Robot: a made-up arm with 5 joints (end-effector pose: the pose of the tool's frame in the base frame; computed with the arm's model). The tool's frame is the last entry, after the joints.
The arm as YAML. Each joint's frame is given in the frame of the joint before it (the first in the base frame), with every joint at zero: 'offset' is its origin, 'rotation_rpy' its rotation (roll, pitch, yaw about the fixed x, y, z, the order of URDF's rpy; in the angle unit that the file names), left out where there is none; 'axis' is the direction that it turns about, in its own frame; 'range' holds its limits. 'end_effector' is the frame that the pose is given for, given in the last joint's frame.
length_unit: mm
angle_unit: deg
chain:
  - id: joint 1
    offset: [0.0, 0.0, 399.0]
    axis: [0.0, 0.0, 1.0]
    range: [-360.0, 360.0]
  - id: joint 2
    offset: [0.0, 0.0, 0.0]
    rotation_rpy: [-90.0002, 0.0, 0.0]
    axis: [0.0, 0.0, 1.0]
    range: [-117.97, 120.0]
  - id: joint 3
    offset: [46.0, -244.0, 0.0]
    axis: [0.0, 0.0, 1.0]
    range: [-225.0, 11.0]
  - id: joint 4
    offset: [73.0, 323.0, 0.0]
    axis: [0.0, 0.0, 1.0]
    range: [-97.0, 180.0]
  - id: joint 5
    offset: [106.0, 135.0, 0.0]
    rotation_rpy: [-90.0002, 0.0, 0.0]
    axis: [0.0, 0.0, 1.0]
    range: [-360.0, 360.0]
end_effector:
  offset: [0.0, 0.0, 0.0]
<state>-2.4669 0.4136 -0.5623 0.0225 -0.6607</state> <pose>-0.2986 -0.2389 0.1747 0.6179 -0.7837 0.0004 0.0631</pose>
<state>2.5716 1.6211 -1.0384 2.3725 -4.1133</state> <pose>0.0039 -0.0025 0.1439 0.0912 0.0186 0.7142 0.6937</pose>
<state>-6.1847 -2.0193 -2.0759 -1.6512 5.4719</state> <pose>-0.5209 -0.0515 0.2918 -0.8662 -0.4236 0.2485 0.0925</pose>
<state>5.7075 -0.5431 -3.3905 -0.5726 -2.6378</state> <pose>-0.4376 0.2840 0.7305 -0.3241 -0.5409 -0.0279 0.7756</pose>
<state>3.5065 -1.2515 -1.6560 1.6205 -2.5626</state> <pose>0.0505 0.0193 0.9143 0.7954 -0.0855 -0.5344 0.2728</pose>
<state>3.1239 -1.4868 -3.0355 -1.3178 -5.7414</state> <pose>0.5323 -0.0094 0.2872 0.2694 0.9376 0.0569 0.2122</pose>
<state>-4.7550 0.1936 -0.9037 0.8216 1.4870</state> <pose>0.0191 0.4479 0.2863 0.9982 0.0206 -0.0035 0.0556</pose>
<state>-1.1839 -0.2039 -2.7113 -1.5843 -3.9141</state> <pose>-0.0594 0.1457 0.9033 -0.1283 -0.6147 -0.6455 0.4347</pose>
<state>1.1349 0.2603 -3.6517 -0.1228 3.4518</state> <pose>-0.0807 -0.1733 1.0050 0.0742 -0.1697 0.6499 0.7371</pose>
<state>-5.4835 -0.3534 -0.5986 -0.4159 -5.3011</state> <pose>0.2911 0.2996 0.5926 -0.7719 0.0706 -0.3973 0.4914</pose>
